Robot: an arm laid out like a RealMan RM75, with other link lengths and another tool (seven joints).
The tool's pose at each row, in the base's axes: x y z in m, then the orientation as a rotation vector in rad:
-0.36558 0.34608 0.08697 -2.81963 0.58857 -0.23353
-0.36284 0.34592 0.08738 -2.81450 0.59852 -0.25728
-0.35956 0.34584 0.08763 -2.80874 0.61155 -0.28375
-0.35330 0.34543 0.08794 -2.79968 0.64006 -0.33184
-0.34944 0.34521 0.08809 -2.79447 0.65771 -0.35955
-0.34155 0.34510 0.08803 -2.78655 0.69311 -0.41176
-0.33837 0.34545 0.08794 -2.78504 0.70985 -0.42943
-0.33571 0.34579 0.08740 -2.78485 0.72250 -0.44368
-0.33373 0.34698 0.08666 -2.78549 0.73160 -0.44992
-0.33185 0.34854 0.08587 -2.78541 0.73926 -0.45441
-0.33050 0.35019 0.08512 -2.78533 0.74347 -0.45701
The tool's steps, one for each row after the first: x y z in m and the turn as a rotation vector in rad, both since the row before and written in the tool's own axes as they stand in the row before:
0.00259 -0.00099 0.00014 0.00403 0.01675 0.00535
0.00302 -0.00123 0.00048 0.00380 0.01897 0.00720
0.00581 -0.00211 0.00113 0.00359 0.03540 0.01579
0.00351 -0.00137 0.00087 0.00127 0.02063 0.00981
0.00689 -0.00306 0.00234 -0.00095 0.03950 0.01916
0.00251 -0.00160 0.00118 -0.00317 0.01417 0.00903
0.00194 -0.00127 0.00145 -0.00336 0.01143 0.00642
0.00088 -0.00166 0.00154 -0.00333 0.00557 0.00476
0.00058 -0.00192 0.00160 -0.00228 0.00409 0.00426
0.00009 -0.00178 0.00139 -0.00123 0.00234 0.00233

